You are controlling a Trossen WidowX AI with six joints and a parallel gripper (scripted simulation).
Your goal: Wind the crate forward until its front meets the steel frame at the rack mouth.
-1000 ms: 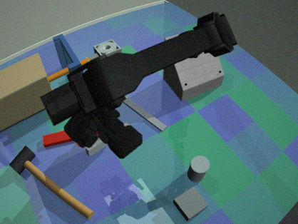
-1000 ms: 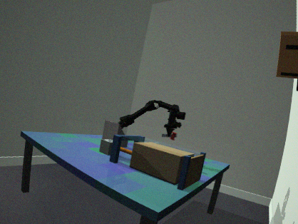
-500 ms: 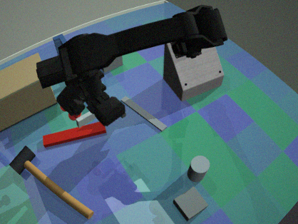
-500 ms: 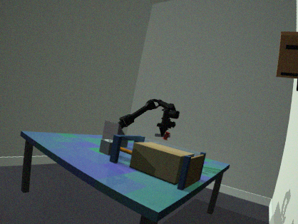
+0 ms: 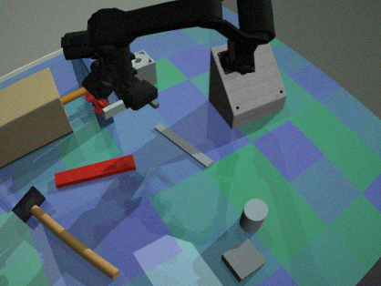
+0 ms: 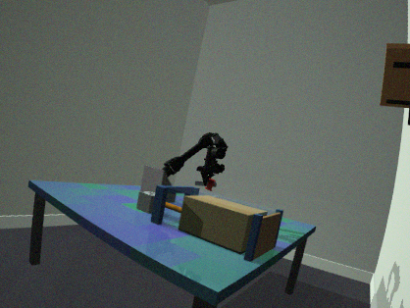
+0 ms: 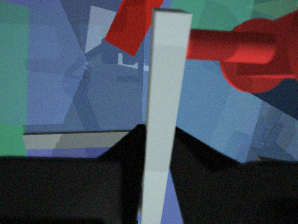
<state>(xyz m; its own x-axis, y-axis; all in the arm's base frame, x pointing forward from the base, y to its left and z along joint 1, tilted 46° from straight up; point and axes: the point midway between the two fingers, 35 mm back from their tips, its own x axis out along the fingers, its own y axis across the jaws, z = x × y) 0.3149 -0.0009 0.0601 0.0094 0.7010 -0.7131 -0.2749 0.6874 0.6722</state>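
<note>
Right now my gripper tip is 60 mm short of the red knob, 20 mm to the left of it and 20 mm below it. The rest, counted from my gripper tip: grey flat bar 120 mm behind, 40 mm to the left, 170 mm below; then crank handle 10 mm ahead, 10 mm above; then red bar 130 mm ahead, 20 mm to the left, 160 mm below.
</note>
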